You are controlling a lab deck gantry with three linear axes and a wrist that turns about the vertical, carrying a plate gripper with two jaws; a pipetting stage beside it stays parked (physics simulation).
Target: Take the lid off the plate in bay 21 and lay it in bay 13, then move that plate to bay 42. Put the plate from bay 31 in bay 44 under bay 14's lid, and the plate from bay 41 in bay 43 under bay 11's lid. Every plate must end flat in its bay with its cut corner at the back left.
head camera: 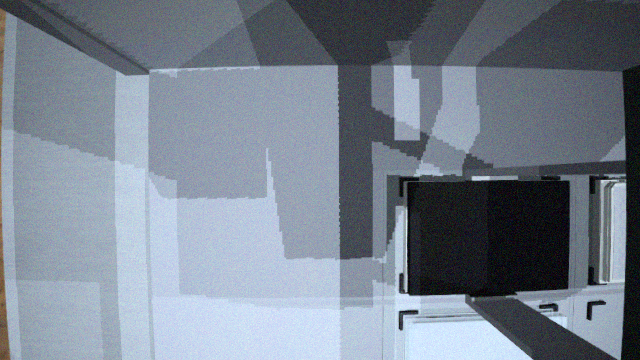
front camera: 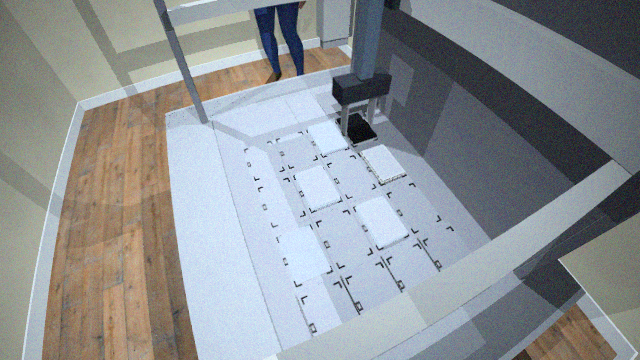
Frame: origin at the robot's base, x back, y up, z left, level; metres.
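Seen in the pictures: gripper, fingertip midpoint: (head camera: pixel 488 236) (front camera: pixel 356 128); robot's base, link origin: (front camera: pixel 245 150).
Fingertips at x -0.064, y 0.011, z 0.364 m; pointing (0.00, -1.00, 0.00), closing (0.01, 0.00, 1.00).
Observation:
Offsets run from my fingertips to a thing's top centre. "pt": to the spot under its first point.
The gripper (front camera: pixel 358 128) (head camera: pixel 494 237) is low at bay 41, its jaws on both long sides of the black plate {dx +0.000, dy +0.006, dz +0.000 m} (front camera: pixel 363 132) (head camera: pixel 450 225), with no clear gap; it looks shut on it. The black plate looks flat, at bay height. A white plate {dx +0.000, dy +0.006, dz -0.107 m} (front camera: pixel 327 136) (head camera: pixel 455 341) lies flat in bay 31. A pale plate {dx -0.164, dy +0.004, dz +0.000 m} (front camera: pixel 384 163) (head camera: pixel 618 230) lies in bay 42, partly cut off in the head view. A pale flat piece {dx -0.328, dy -0.003, dz -0.321 m} (front camera: pixel 303 253) lies in bay 13. In the front view, glare hides whether lids lie in bays 11 and 14. Cut corners are too small to tell.
White pieces lie in bay 22 {pt dx -0.173, dy +0.004, dz -0.213 m} (front camera: pixel 318 187) and bay 33 {pt dx -0.336, dy +0.004, dz -0.108 m} (front camera: pixel 382 221). The tall dark wall (front camera: pixel 450 130) runs along the right side of the deck in the front view. A pale frame beam (front camera: pixel 450 270) crosses the near side. A person's legs (front camera: pixel 290 37) show behind the deck.

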